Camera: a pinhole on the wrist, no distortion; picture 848 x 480 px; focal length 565.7 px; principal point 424.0 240.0 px. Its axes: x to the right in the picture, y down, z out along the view. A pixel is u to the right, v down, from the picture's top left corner.
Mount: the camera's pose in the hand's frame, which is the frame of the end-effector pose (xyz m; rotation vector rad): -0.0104 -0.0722 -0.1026 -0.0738 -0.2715 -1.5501
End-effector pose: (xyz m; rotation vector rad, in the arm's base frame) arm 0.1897 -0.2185 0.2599 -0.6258 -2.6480 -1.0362
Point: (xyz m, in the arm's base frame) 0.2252 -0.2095 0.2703
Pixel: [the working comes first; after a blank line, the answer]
In the camera's frame: -0.0767 0.0005 0.1198

62.0 242.2
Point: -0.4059 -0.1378 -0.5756
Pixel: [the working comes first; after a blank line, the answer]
In the camera's frame: 0.8034 0.3412 0.5977

outside the picture
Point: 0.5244 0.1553 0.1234
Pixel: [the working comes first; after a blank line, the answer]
In the camera's frame: -0.2881 -0.1540 0.5389

121.6 78.3
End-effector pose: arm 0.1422 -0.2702 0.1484 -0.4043 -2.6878 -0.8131
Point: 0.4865 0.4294 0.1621
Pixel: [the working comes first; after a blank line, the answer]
In the camera's frame: -0.6477 -0.1023 0.5958

outside the picture
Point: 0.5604 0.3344 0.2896
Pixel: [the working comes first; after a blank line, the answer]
In the camera's frame: -0.6967 -0.1608 0.4380

outside the picture
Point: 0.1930 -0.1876 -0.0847
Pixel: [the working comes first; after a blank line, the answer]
In the camera's frame: 0.0299 -0.0642 0.3367

474.3 132.2
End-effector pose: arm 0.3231 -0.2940 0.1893 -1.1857 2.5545 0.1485
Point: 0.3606 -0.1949 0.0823
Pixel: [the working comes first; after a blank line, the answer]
In the camera's frame: -0.0582 -0.0167 0.2581

296.4 203.5
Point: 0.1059 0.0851 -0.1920
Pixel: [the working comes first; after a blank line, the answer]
In the camera's frame: -0.3783 0.0660 0.5886

60.4 303.4
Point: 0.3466 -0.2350 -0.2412
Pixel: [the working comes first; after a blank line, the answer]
In the camera's frame: 0.0079 0.1623 0.5227

432.6 415.7
